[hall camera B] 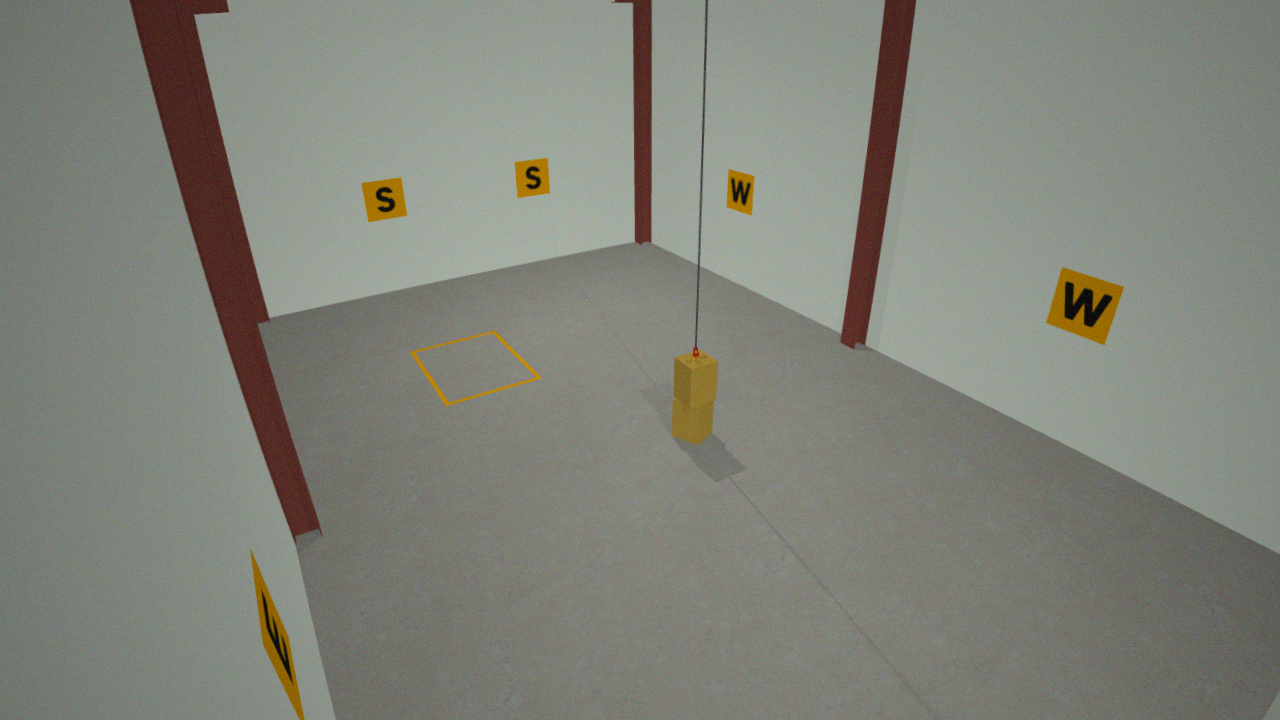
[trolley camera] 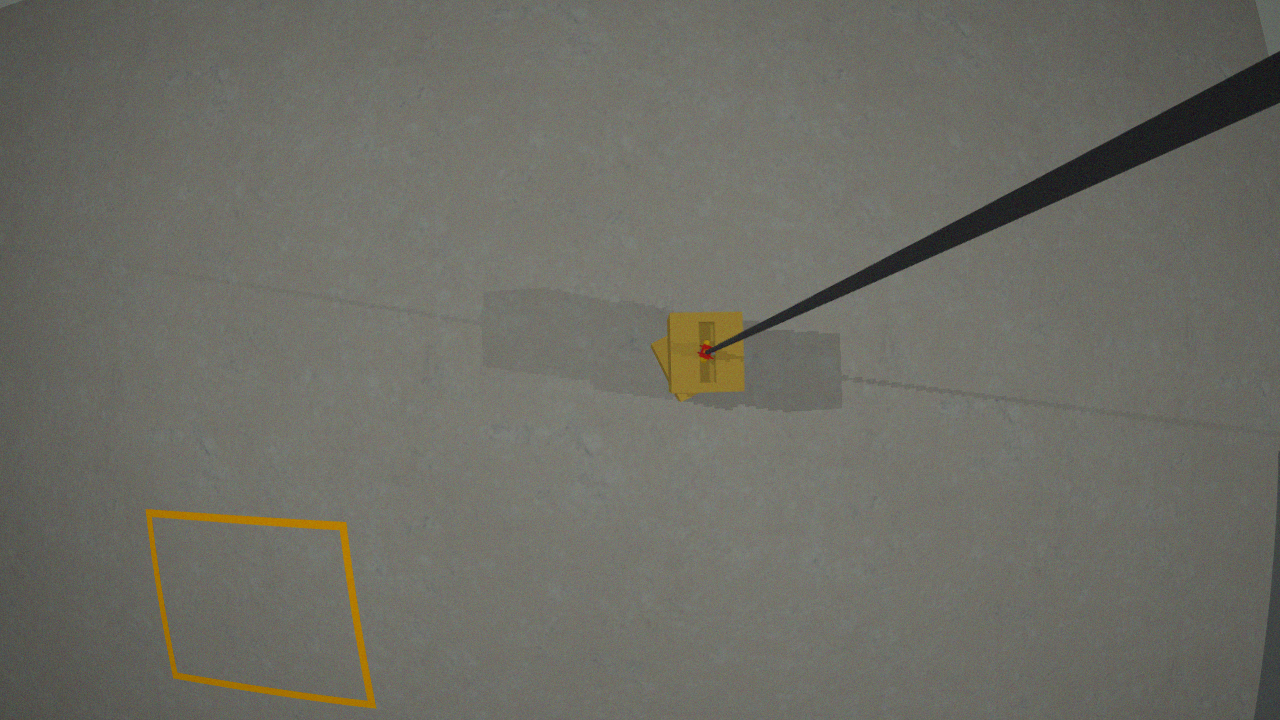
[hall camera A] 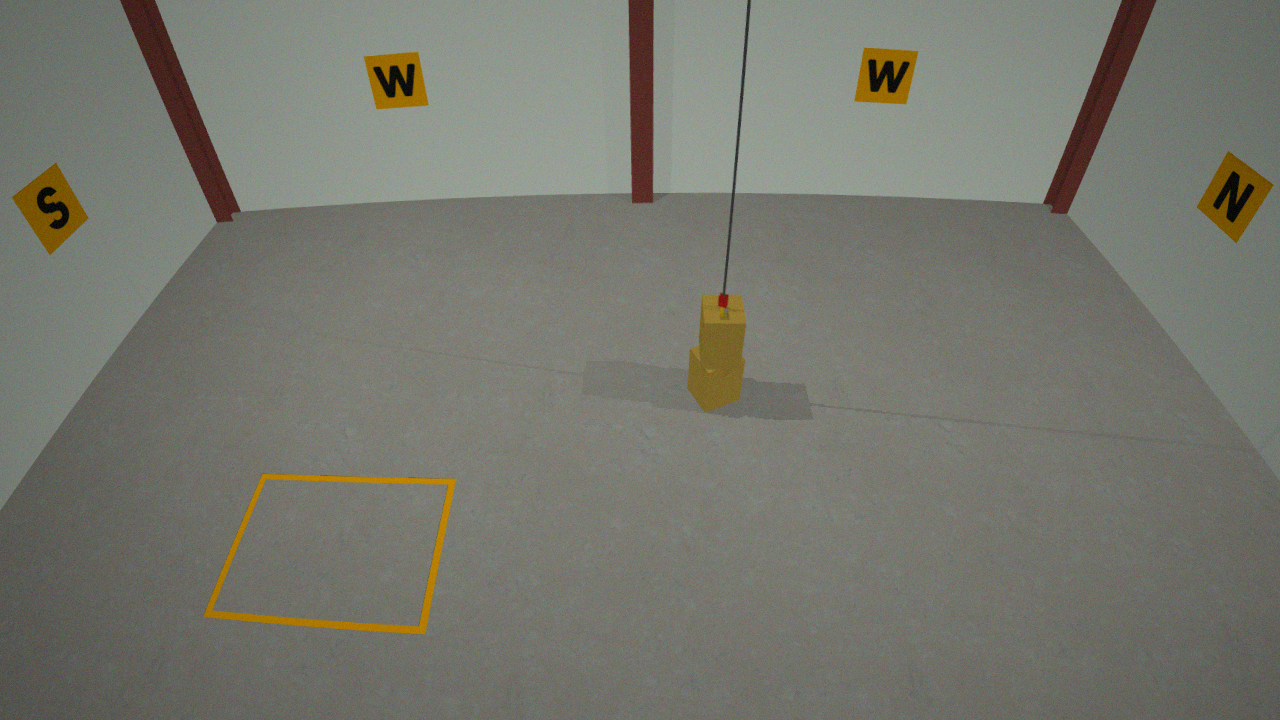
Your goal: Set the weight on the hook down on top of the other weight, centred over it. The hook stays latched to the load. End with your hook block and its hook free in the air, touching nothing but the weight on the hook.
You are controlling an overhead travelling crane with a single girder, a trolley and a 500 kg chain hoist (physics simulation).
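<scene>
The hook block with its hook, my gripper (hall camera A: 723, 300) (hall camera B: 695, 351) (trolley camera: 706, 351), is red and small, latched to the top of the upper yellow weight (hall camera A: 722, 344) (hall camera B: 695, 382) (trolley camera: 729, 376). That weight is upright over the lower yellow weight (hall camera A: 714, 389) (hall camera B: 691, 422) (trolley camera: 661, 354), which stands on the floor turned at an angle to it. The upper weight looks roughly centred over it. Corners of the lower weight stick out at the left and lower left in the trolley view. No clear gap shows between the weights; whether they touch cannot be told. The chain looks straight.
A yellow-orange outlined square (hall camera A: 438, 555) (hall camera B: 430, 377) (trolley camera: 358, 617) is marked on the floor, well away from the weights. Dark red columns (hall camera A: 641, 98) (hall camera B: 877, 179) stand along the walls. Shadows of the load and chain lie on the floor.
</scene>
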